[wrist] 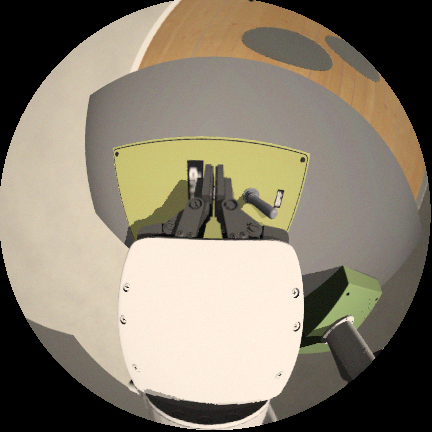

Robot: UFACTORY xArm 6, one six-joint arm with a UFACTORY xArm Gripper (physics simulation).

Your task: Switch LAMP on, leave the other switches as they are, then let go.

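A yellow-green switch panel lies beyond the gripper. Its black label strip is at the left, with blurred white letters partly hidden by the left finger. A grey switch lever stands right of the fingers, its free end pointing down and right in the view, towards a small label whose print is too blurred to read. My gripper is shut and empty, over the panel between the label strip and the lever, with a gap to the lever. The fingers hide the panel's middle, and the gripper body hides its near part.
The panel is on a large grey surface. A green box with a dark grey cylindrical part is at the lower right. A wooden surface with two dark grey discs is at the top.
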